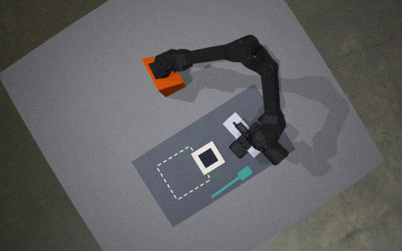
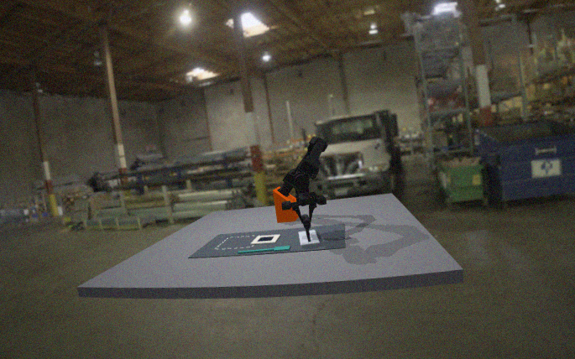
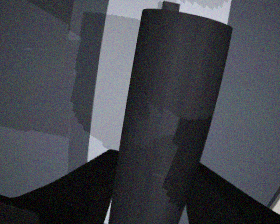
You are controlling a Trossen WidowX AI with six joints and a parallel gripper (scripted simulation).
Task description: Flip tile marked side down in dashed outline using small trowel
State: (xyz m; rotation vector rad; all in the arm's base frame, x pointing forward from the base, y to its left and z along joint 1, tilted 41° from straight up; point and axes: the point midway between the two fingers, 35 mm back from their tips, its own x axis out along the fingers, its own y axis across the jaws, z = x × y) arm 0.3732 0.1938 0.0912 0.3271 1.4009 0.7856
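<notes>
Right now the dark mat is 2 cm ahead of my gripper tip, 16 cm to the right of it and 8 cm below it. Also, from my gripper tip: tile: 2 cm ahead, 19 cm to the right, 6 cm below; teal trowel: 16 cm ahead, 12 cm to the right, 6 cm below.
</notes>
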